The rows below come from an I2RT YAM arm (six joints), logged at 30 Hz.
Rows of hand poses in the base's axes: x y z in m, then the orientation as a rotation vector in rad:
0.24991 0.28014 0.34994 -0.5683 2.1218 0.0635
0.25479 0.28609 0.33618 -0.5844 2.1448 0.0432
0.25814 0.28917 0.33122 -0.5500 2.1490 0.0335
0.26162 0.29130 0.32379 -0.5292 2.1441 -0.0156
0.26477 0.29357 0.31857 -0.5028 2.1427 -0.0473
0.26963 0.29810 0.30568 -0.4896 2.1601 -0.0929
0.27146 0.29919 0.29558 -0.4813 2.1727 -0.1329
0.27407 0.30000 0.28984 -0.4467 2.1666 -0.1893
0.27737 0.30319 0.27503 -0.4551 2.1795 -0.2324
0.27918 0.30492 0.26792 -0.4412 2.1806 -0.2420
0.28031 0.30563 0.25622 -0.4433 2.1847 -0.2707
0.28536 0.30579 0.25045 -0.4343 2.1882 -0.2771
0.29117 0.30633 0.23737 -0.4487 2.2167 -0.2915
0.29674 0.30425 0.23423 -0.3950 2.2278 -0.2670
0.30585 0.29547 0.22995 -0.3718 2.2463 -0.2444
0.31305 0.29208 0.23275 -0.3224 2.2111 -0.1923
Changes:
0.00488 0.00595 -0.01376 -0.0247 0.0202 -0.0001
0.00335 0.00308 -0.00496 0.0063 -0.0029 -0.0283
0.00348 0.00213 -0.00743 -0.0253 -0.0166 -0.0315
0.00315 0.00227 -0.00522 -0.0116 -0.0105 -0.0298
0.00486 0.00453 -0.01289 -0.0291 0.0082 -0.0290
0.00183 0.00109 -0.01010 -0.0265 0.0057 -0.0225
0.00261 0.00081 -0.00574 -0.0265 -0.0182 -0.0432
0.00330 0.00319 -0.01481 -0.0349 0.0104 -0.0124
0.00181 0.00173 -0.00711 -0.0017 -0.0025 -0.0133
0.00113 0.00071 -0.01170 -0.0216 0.0024 -0.0097
0.00505 0.00016 -0.00577 -0.0014 0.0011 -0.0092
0.00581 0.00054 -0.01308 -0.0166 0.0297 -0.0015
0.00557 -0.00208 -0.00314 0.0364 0.0008 -0.0311
0.00911 -0.00878 -0.00428 0.0239 0.0147 -0.0121
0.00720 -0.00339 0.00280 0.0562 -0.0403 -0.0106

